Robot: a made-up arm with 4 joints. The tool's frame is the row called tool. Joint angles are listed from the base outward. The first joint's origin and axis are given. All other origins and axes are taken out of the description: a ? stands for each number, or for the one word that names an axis. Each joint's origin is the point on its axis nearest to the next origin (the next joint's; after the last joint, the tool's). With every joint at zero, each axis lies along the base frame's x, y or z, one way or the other. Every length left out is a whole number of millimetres.
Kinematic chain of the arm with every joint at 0, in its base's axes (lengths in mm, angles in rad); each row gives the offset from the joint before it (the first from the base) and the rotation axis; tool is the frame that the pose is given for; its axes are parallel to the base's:
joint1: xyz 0 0 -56 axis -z
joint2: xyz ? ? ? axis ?
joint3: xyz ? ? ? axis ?
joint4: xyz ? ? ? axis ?
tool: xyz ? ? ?
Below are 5 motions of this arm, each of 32 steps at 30 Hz.
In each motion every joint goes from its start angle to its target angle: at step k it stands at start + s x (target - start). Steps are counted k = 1, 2, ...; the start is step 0. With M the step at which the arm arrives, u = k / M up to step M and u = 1 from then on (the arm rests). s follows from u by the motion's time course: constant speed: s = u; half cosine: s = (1 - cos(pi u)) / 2; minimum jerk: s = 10 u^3 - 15 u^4 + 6 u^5.
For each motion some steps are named. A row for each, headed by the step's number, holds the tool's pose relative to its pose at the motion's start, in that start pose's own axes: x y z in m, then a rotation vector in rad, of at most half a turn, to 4 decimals.
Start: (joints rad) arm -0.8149 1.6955 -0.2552 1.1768
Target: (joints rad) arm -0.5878 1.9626 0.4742 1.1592
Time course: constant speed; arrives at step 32
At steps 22, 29, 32:
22: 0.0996 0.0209 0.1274 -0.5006 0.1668 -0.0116
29: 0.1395 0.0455 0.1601 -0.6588 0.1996 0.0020
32: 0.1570 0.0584 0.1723 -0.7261 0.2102 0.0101

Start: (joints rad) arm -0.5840 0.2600 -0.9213 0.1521
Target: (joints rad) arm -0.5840 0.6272 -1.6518 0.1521
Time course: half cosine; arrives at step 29
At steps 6, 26, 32:
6: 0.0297 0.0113 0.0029 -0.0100 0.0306 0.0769
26: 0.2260 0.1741 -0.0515 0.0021 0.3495 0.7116
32: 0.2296 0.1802 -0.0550 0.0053 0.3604 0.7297

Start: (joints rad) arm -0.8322 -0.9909 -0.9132 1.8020
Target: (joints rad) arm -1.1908 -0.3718 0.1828 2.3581
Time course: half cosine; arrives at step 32
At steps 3, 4, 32:
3: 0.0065 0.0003 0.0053 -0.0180 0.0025 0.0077
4: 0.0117 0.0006 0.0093 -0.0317 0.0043 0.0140
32: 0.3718 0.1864 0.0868 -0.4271 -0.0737 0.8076

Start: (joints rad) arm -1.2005 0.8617 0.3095 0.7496
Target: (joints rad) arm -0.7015 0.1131 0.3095 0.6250
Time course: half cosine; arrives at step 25
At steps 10, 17, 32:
10: -0.0544 0.0200 -0.0410 0.0717 0.2315 -0.2362
17: -0.1470 0.0862 -0.0631 0.1539 0.4669 -0.5586
32: -0.1991 0.1453 -0.0634 0.1980 0.5693 -0.7493

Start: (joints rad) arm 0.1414 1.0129 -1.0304 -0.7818
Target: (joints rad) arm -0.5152 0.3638 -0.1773 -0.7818
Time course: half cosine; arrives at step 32
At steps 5, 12, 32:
5: -0.0066 -0.0009 -0.0258 0.0157 -0.0498 -0.0256
12: -0.0133 -0.0103 -0.1412 0.0961 -0.2563 -0.0987
32: 0.1394 -0.0847 -0.4326 0.4020 -0.6988 -0.0194

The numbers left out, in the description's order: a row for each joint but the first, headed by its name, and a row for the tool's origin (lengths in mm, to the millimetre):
joint2: xyz -436 203 0, axis -x
joint3: xyz 0 -97 132, axis -z
joint4: xyz 6 -346 0, axis -y
tool: xyz 93 0 -33

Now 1 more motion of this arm.
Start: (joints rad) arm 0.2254 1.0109 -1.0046 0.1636
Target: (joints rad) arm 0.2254 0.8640 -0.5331 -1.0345
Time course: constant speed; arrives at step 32
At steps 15, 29, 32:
15: -0.1150 -0.0109 -0.0509 0.0695 0.5054 -0.2166
29: -0.2330 0.0153 -0.0890 0.2557 0.9726 -0.3762
32: -0.2577 0.0258 -0.0950 0.3100 1.0708 -0.4010

